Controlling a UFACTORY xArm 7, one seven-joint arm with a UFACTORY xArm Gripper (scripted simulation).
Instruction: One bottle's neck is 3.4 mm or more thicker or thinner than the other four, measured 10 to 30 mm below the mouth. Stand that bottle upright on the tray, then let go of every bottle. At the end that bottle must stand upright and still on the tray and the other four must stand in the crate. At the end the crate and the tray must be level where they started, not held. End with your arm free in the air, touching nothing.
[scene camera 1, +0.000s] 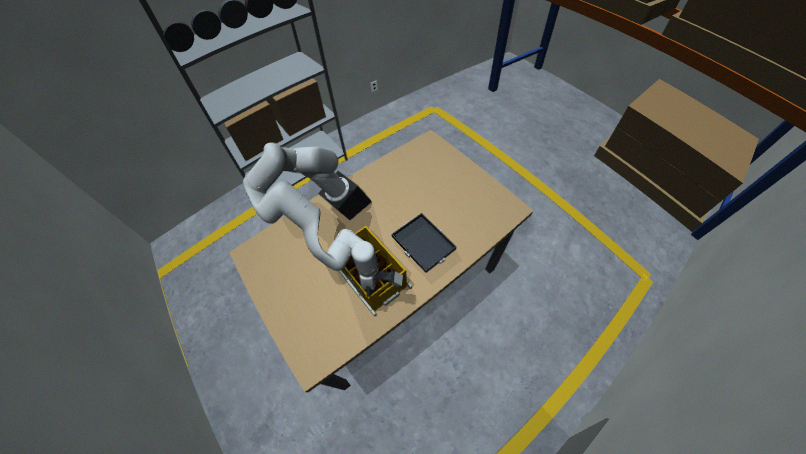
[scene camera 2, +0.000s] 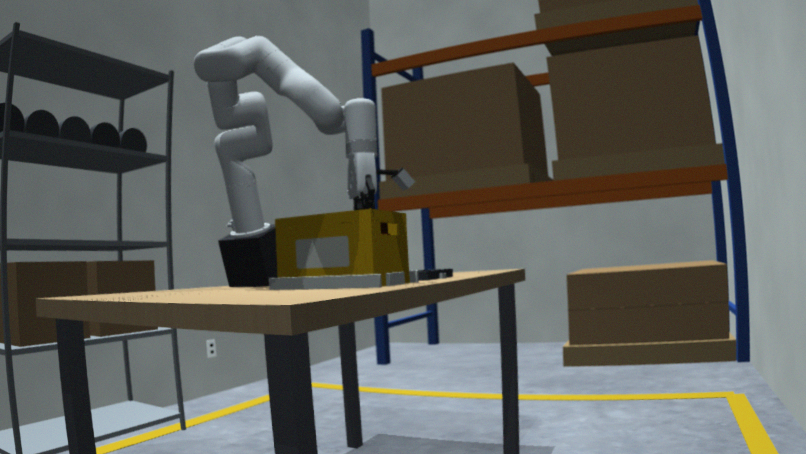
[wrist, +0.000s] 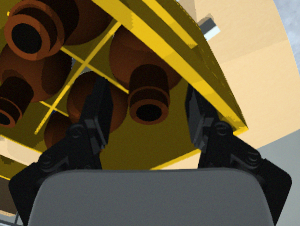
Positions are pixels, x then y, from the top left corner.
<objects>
crate: scene camera 1; scene camera 2; wrist 132, 146
same spot on crate: (scene camera 1: 376, 300) = (scene camera 2: 377, 242)
</objects>
